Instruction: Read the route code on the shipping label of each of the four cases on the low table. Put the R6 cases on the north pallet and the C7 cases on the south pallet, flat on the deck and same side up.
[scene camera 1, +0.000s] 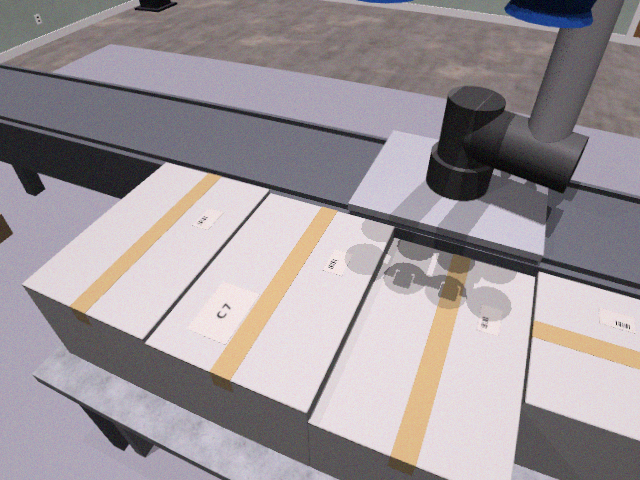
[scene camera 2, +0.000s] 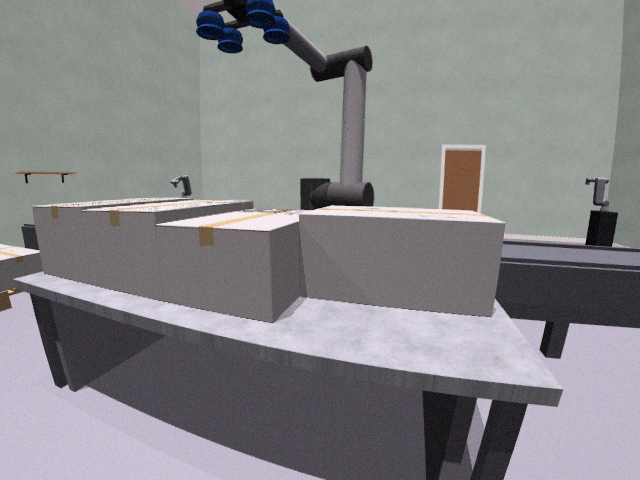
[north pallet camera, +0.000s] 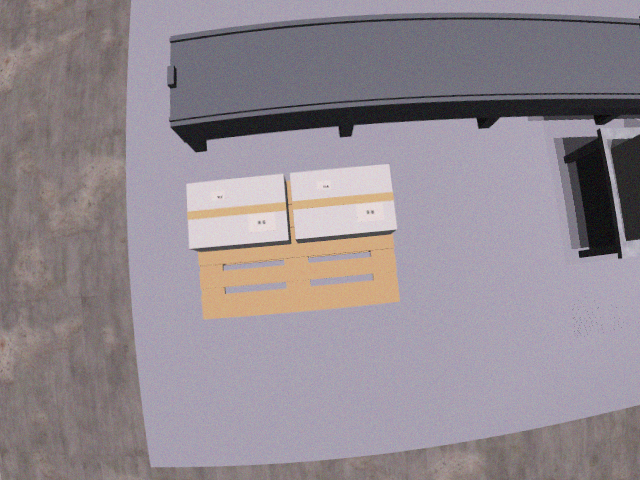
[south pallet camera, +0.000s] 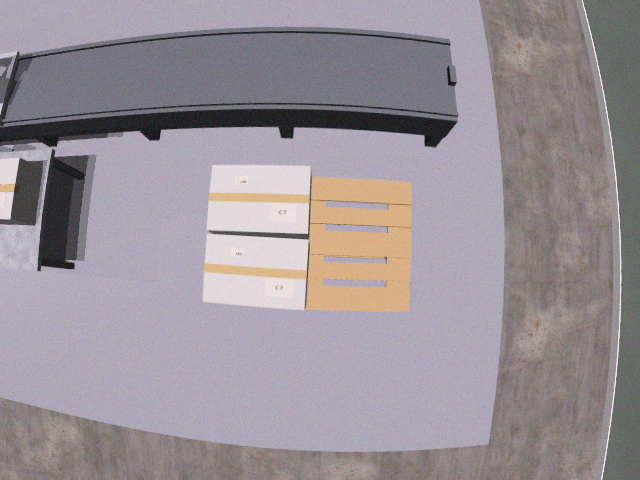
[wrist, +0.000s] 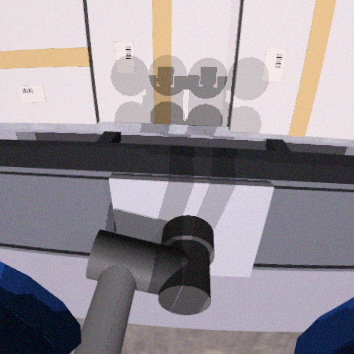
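Pixels of known places: hand, tool point: (scene camera 2: 244, 35) (wrist: 195, 246); arm's base, link origin: (scene camera 1: 456, 182) (wrist: 187, 234).
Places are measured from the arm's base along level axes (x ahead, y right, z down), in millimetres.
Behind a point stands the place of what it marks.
My suction head (scene camera 2: 244, 25) @[y 2, x 852, z -878 mm] hangs high above the low table (scene camera 1: 118, 395) @[y 632, x 1243, z 40 mm] (scene camera 2: 403, 341) @[y -605, x 1191, z 40 mm], its cups open and holding nothing. Four white cases stand there in a row: the leftmost case (scene camera 1: 149, 279) @[y 573, x 1059, z -255 mm] (scene camera 2: 56, 248) @[y 700, x 1201, z -85 mm], a case labelled C7 (scene camera 1: 310, 320) @[y 180, x 1005, z -242 mm] (scene camera 2: 124, 258) @[y 263, x 1200, z -85 mm] (wrist: 285, 30) @[y 206, x 900, z -242 mm], a lower third case (scene camera 1: 377, 361) @[y 18, x 1021, z -203 mm] (scene camera 2: 206, 279) @[y -79, x 1201, z -56 mm] (wrist: 200, 30) @[y 7, x 886, z -203 mm] and a fourth case (scene camera 1: 584, 382) @[y -392, x 922, z -225 mm] (scene camera 2: 398, 263) @[y -578, x 1011, z -96 mm] (wrist: 40, 25) @[y -400, x 903, z -225 mm] turned crosswise. I cannot read route codes on the other three. The north pallet (north pallet camera: 299, 304) @[y 2823, x 1357, z 427 mm] bears two cases whose small labels look like R6. The south pallet (south pallet camera: 361, 191) @[y -2914, x 680, z 425 mm] bears two C7 cases, side by side.
The floor rail (scene camera 1: 129, 118) (north pallet camera: 361, 56) (south pallet camera: 258, 67) runs behind the table and both pallets. The carriage plate (scene camera 1: 372, 180) @[y 312, x 125, z 0 mm] (wrist: 235, 240) @[y 234, x -25, z 0 mm] stands behind the third case. On the north pallet, bare slats lie at the front; on the south pallet, the right half is bare slats.
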